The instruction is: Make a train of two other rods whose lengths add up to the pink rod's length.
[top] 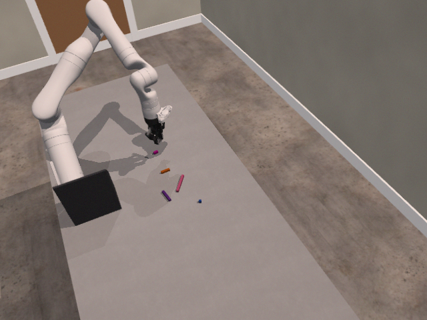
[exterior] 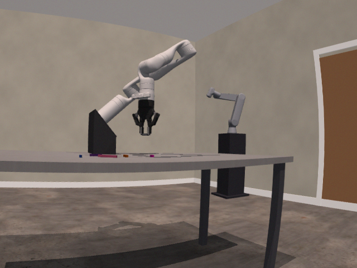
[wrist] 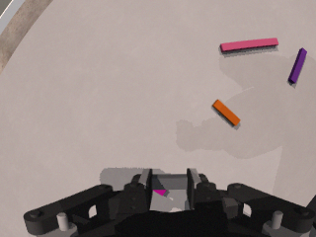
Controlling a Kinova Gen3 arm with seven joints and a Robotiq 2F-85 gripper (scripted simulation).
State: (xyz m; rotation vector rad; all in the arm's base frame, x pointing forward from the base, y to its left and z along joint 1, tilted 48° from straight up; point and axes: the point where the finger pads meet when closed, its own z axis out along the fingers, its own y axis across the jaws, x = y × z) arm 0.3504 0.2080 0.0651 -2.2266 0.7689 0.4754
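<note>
My gripper is now 120 mm above the magenta rod, 40 mm to the right of it and 20 mm past it. From my hand the other things lie so: orange rod (120 mm below, 90 mm to the right, 10 mm behind); then grey rod (20 mm below); then pink rod (180 mm to the right, 120 mm below, 40 mm ahead).
</note>
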